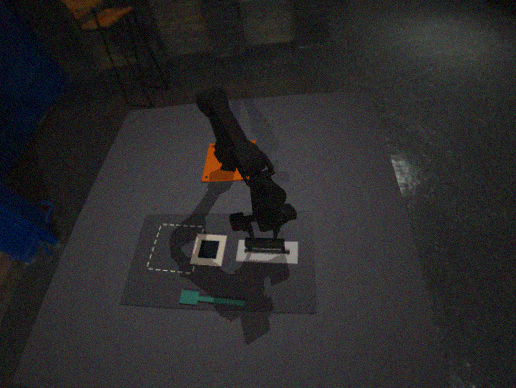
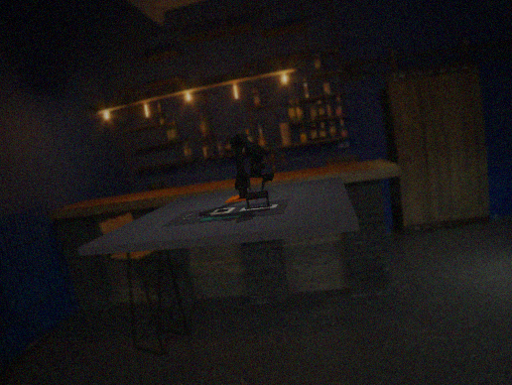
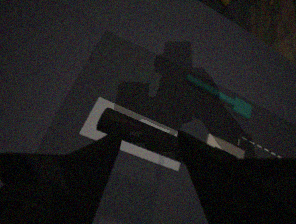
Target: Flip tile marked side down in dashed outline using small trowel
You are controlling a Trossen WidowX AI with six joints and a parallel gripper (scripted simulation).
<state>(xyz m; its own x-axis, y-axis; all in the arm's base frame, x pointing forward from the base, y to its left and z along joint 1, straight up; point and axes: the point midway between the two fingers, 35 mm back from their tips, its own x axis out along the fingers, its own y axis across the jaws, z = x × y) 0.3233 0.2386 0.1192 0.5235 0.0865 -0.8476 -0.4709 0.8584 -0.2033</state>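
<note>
The trowel is 6 cm below my gripper tip and 3 cm to the right of it. Round my gripper tip: pale tile 20 cm to the right, 9 cm below, 3 cm ahead; dark mat 16 cm to the right, 12 cm below, 5 cm ahead; flat teal trowel-shaped piece 19 cm ahead, 16 cm to the right, 9 cm below.
</note>
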